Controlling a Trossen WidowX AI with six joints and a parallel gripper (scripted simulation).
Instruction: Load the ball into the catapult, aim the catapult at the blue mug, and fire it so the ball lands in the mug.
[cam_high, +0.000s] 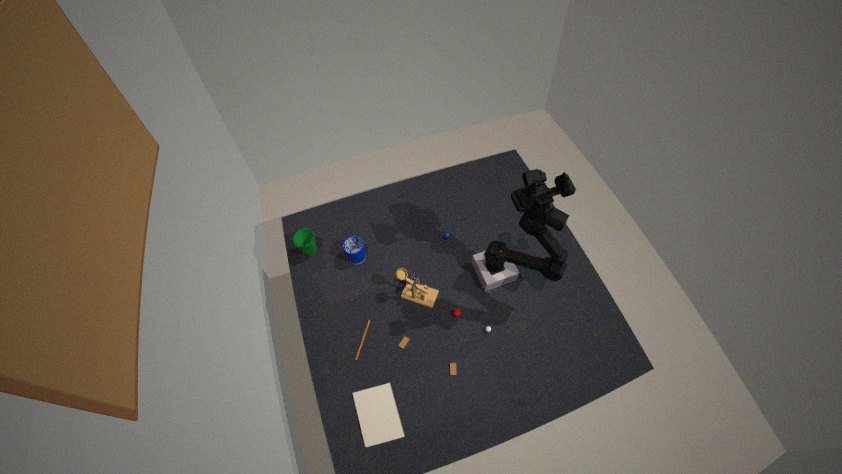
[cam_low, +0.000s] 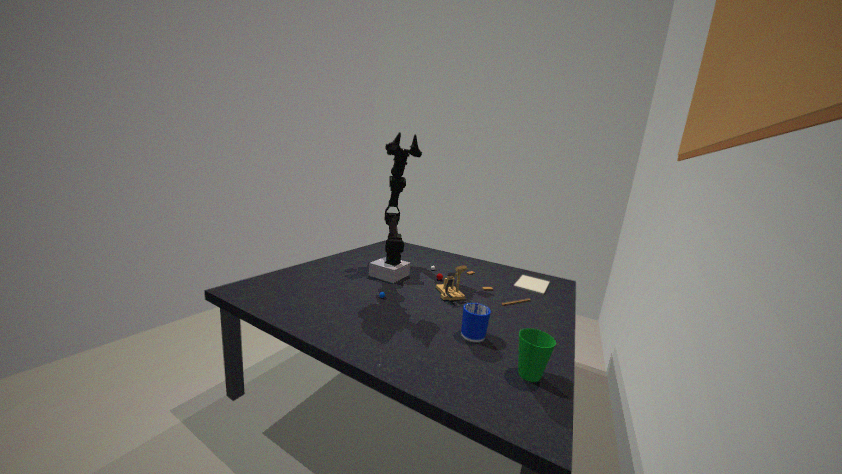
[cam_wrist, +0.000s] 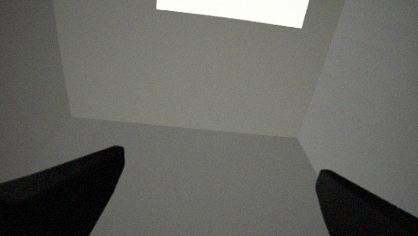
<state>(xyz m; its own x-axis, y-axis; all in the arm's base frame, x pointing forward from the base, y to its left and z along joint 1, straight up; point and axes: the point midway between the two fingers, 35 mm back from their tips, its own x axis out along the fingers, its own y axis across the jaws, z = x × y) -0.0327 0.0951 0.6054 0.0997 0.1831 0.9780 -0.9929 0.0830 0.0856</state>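
My gripper tip is now 370 mm short of the wooden catapult, 170 mm to the left of it and 630 mm above it. Also, from my gripper tip: white ball 160 mm ahead, 120 mm to the left, 700 mm below; blue ball 130 mm ahead, 350 mm to the right, 700 mm below; red ball 250 mm ahead, 10 mm to the left, 690 mm below.
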